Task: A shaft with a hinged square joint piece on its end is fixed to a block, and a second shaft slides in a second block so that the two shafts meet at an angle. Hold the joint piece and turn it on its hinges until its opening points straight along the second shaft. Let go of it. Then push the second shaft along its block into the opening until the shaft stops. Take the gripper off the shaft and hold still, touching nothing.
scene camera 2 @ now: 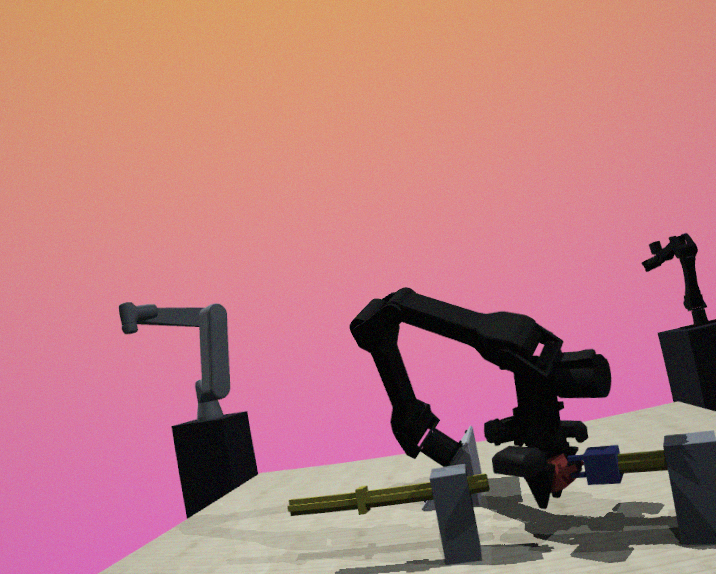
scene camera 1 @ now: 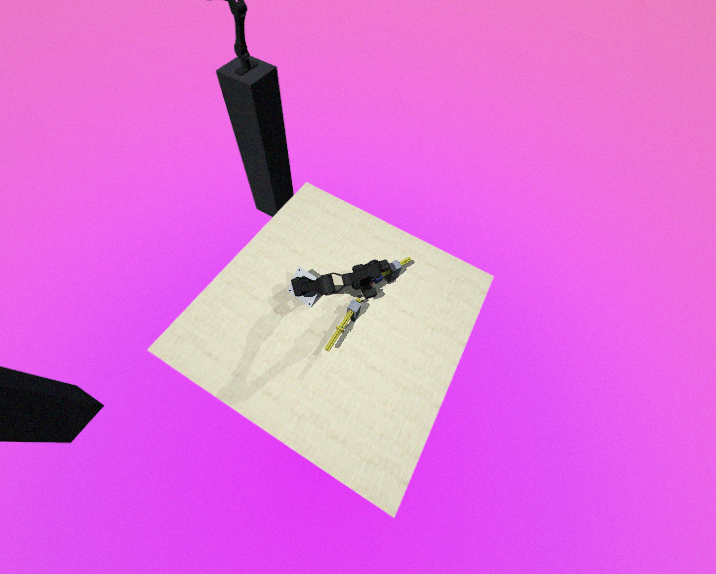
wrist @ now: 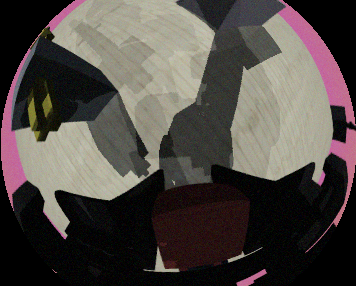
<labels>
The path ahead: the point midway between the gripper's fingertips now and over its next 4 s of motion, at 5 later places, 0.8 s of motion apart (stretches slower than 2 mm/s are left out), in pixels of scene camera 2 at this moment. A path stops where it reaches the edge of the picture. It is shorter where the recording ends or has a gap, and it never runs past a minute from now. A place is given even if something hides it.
My gripper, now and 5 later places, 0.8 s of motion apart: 550,502; 534,400; 519,414; 519,416; 519,418; 519,420
</labels>
